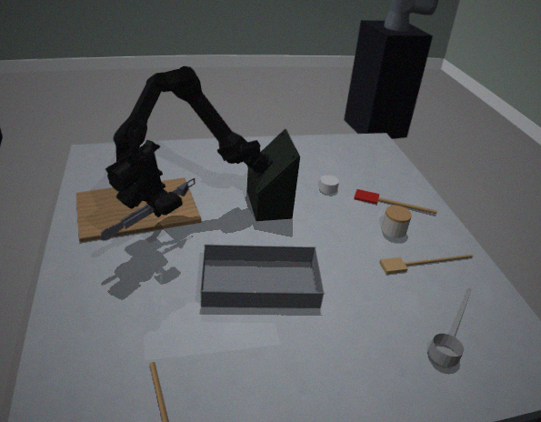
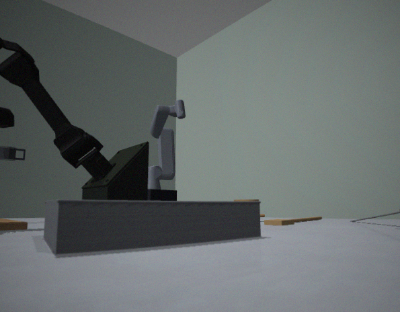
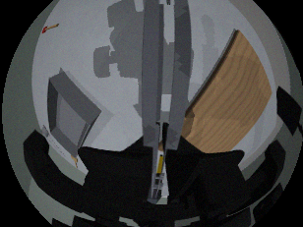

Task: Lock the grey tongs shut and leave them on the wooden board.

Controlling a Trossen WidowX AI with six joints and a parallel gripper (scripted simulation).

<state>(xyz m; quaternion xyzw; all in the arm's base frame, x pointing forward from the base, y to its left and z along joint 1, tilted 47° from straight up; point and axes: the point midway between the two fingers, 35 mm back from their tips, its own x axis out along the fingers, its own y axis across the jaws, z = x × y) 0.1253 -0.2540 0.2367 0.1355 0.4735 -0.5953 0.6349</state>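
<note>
The wooden board lies 180 mm behind my gripper tip, 50 mm to the right of it and 90 mm below it. Round my gripper tip: grey roasting tin 220 mm ahead, 230 mm to the left, 70 mm below; then white puck 150 mm behind, 600 mm to the left, 80 mm below; then corked jar 110 mm ahead, 710 mm to the left, 60 mm below.
</note>
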